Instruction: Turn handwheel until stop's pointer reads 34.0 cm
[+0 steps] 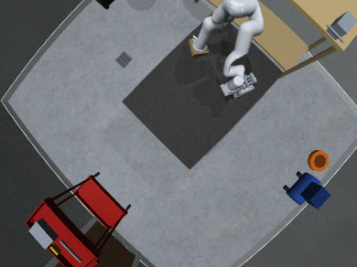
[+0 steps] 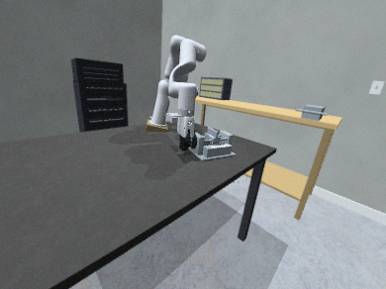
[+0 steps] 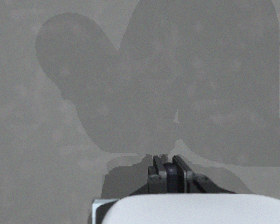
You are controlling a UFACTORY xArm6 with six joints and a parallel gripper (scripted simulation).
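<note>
The handwheel is 1 cm ahead of my hand, 2 cm to the left of it and 1 cm above it. The rest, counted from my hand: upright knob 1 cm to the left; sliding stop 8 cm ahead, 13 cm to the left, 4 cm above.
</note>
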